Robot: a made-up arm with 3 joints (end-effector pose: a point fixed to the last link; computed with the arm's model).
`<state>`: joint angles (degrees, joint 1 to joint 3).
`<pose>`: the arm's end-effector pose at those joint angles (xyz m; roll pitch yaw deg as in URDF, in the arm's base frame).
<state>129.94 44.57 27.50</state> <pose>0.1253 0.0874 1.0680 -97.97 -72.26 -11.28</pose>
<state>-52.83 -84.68 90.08</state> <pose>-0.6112 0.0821 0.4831 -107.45 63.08 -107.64</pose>
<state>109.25 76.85 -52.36</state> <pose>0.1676 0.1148 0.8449 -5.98 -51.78 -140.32</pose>
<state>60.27 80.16 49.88</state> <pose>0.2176 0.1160 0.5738 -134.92 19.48 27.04</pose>
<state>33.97 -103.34 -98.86</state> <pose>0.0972 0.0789 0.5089 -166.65 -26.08 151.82</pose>
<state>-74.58 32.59 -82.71</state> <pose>-0.5766 0.1912 0.7331 142.35 -2.21 -49.77</pose>
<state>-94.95 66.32 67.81</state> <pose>-0.6848 0.1202 0.7979 48.25 -6.03 146.64</pose>
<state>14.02 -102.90 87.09</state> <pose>-0.1007 0.0875 0.2832 -9.79 33.91 -46.34</pose>
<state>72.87 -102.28 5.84</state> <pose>0.1813 0.1300 0.6346 37.47 65.43 -6.69</pose>
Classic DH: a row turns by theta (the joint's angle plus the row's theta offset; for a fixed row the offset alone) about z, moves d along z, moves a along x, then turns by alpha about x. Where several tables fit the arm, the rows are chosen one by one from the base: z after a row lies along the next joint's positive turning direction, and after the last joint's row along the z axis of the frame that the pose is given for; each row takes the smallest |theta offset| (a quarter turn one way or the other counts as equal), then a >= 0, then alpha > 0; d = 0 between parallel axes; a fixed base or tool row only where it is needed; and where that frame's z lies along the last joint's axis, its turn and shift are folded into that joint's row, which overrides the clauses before.
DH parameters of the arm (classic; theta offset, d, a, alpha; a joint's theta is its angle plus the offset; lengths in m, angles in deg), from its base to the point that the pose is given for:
base (fixed): 0 0.7798 -0.1986 90
joint 1: 0 -0.1141 -0.0083 -90
joint 2: 77.59 -0.4482 0.0485 69.15
joint 3: 43.86 0.0258 -0.0145 78.35
tool (fixed): 174.31 -0.0838 0 0

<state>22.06 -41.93 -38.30</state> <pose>-0.0586 0.1458 0.4373 -131.64 18.13 -134.80</pose>
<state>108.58 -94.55 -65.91</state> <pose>0.1317 0.1147 0.9549 133.42 70.68 108.65</pose>
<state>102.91 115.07 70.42</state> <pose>0.2766 0.1430 0.8950 176.41 16.10 19.50</pose>
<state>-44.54 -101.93 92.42</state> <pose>-0.5703 0.0831 0.4303 -83.19 52.69 -97.40</pose>
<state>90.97 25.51 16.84</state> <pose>0.2207 0.0844 0.7840 -79.07 -30.87 -27.89</pose>
